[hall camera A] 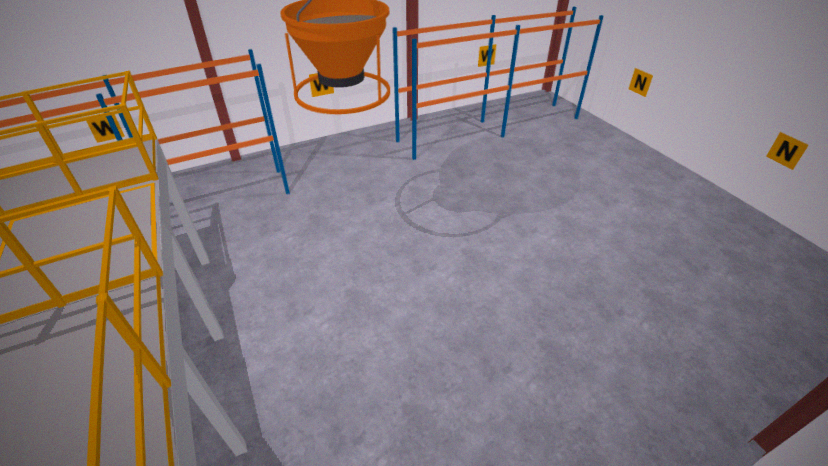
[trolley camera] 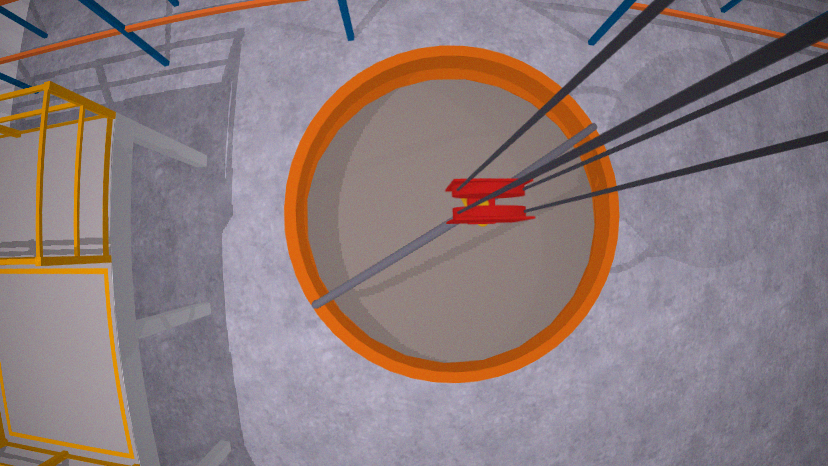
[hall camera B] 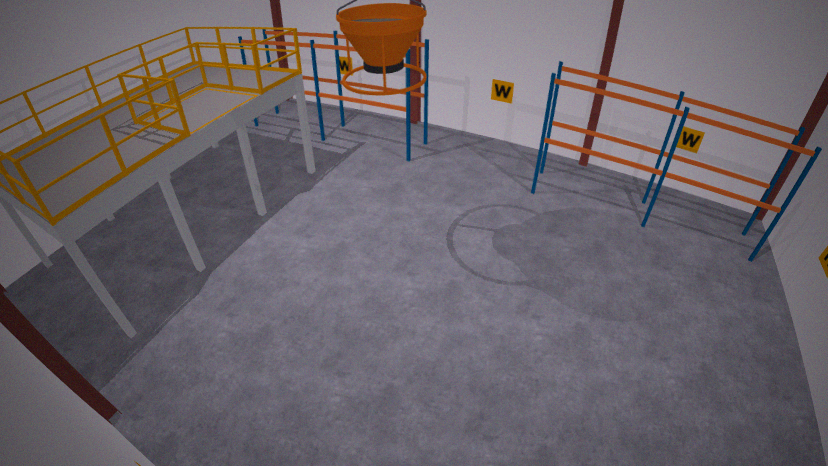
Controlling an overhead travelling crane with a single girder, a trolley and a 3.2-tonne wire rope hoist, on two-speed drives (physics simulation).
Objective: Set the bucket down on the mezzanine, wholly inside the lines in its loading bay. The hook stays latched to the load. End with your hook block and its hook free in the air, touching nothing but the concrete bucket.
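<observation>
The orange concrete bucket hangs upright in the air, filled with grey concrete. Its foot ring is clear of the floor. My red hook block is over the bucket's bail; the yellow hook beneath it is mostly hidden. The hook block does not show in the hall views. The mezzanine stands left of the bucket, with a strip of floor between them in the trolley view. The loading bay's yellow outline lies on its deck, at the railing gap, left and lower in that view.
Yellow railings stand on both sides of the bay. Blue and orange racks stand along the W wall, behind the bucket in hall view A. The bucket's shadow falls on the floor.
</observation>
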